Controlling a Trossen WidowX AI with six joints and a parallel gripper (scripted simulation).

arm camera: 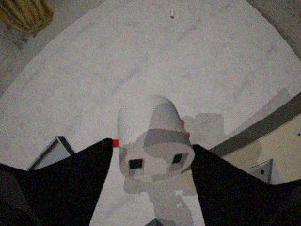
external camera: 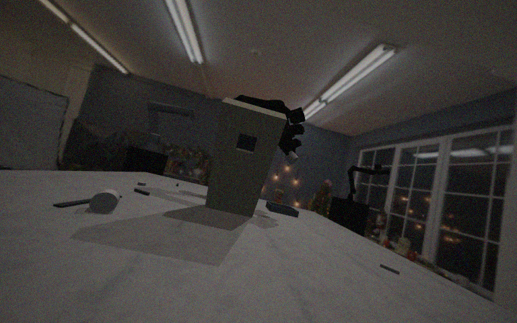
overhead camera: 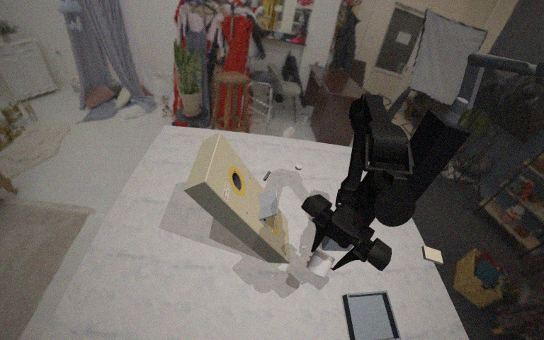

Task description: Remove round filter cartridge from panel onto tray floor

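Right now my gripper tip is 250 mm past the tray, 60 mm to the right of it and 270 mm above it. Also, from my gripper tip: round white filter cartridge: right at my gripper tip; then grey flap: 120 mm ahead, 190 mm to the right, 100 mm below.
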